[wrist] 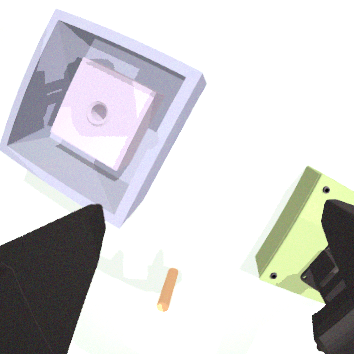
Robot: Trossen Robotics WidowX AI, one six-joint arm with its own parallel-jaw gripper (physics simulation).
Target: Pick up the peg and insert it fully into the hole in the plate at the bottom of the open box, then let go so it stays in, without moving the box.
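Frame: origin at the arm's base, x ahead, y left, z up, level; metres.
Seen in the pictures: gripper, fingertip midpoint: (pixel 217 215); arm's base, origin of the base link: (pixel 333 269).
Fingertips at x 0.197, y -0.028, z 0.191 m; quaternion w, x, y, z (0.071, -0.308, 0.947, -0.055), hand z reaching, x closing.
Pixels of each thing's top centre, then the offset from my fingertips to it. "spot": a spot on its surface instead.
- orange peg, middle of its top: (pixel 161 306) dy +0.174, dx -0.056, dz -0.164 m
- open lavender box, middle of its top: (pixel 81 112) dy +0.040, dx +0.121, dz -0.147 m
- pale pink plate, middle of its top: (pixel 97 112) dy +0.040, dx +0.121, dz -0.184 m
- round hole, surface spot: (pixel 97 113) spot: dy +0.046, dx +0.127, dz -0.205 m
The orange peg (pixel 168 290) lies on the table in the lower middle of the wrist view, tilted slightly from the view's vertical, with its paler end lower. The open lavender box (pixel 130 47) is at upper left, turned at an angle. The pale pink plate (pixel 127 107) is at its bottom, with a round hole (pixel 97 113) near the middle. My gripper (pixel 217 215) is open and empty, its two black fingers wide apart. The peg shows between the fingers in the view, lower than the fingertips and apart from them. The left fingertip shows just below the box's lower side.
A light green block (pixel 295 240) with small dark screw holes is at the right, with a black part (pixel 325 270) on it. The right finger partly covers this block. Faint shadows fall on the white table between the box and the peg.
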